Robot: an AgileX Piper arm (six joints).
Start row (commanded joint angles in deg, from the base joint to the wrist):
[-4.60 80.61 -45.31 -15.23 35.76 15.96]
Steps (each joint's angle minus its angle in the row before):
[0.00 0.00 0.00 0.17 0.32 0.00]
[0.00 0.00 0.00 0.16 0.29 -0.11]
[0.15 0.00 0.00 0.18 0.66 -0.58]
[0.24 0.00 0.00 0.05 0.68 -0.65]
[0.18 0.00 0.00 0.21 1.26 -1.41]
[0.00 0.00 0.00 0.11 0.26 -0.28]
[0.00 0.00 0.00 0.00 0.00 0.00]
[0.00 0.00 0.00 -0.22 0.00 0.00]
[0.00 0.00 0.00 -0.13 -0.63 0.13]
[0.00 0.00 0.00 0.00 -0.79 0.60]
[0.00 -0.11 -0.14 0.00 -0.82 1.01]
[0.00 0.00 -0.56 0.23 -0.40 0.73]
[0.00 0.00 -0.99 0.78 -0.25 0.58]
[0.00 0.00 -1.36 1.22 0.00 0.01]
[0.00 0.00 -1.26 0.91 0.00 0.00]
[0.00 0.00 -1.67 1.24 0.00 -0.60]
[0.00 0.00 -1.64 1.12 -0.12 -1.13]
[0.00 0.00 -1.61 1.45 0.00 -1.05]
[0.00 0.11 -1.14 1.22 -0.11 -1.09]
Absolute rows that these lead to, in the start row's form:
[-4.60 80.61 -45.31 -15.06 36.08 15.96]
[-4.60 80.61 -45.31 -14.90 36.37 15.85]
[-4.45 80.61 -45.31 -14.72 37.03 15.27]
[-4.21 80.61 -45.31 -14.67 37.71 14.62]
[-4.03 80.61 -45.31 -14.46 38.97 13.21]
[-4.03 80.61 -45.31 -14.35 39.23 12.93]
[-4.03 80.61 -45.31 -14.35 39.23 12.93]
[-4.03 80.61 -45.31 -14.57 39.23 12.93]
[-4.03 80.61 -45.31 -14.70 38.60 13.06]
[-4.03 80.61 -45.31 -14.70 37.81 13.66]
[-4.03 80.50 -45.45 -14.70 36.99 14.67]
[-4.03 80.50 -46.01 -14.47 36.59 15.40]
[-4.03 80.50 -47.00 -13.69 36.34 15.98]
[-4.03 80.50 -48.36 -12.47 36.34 15.99]
[-4.03 80.50 -49.62 -11.56 36.34 15.99]
[-4.03 80.50 -51.29 -10.32 36.34 15.39]
[-4.03 80.50 -52.93 -9.20 36.22 14.26]
[-4.03 80.50 -54.54 -7.75 36.22 13.21]
[-4.03 80.61 -55.68 -6.53 36.11 12.12]

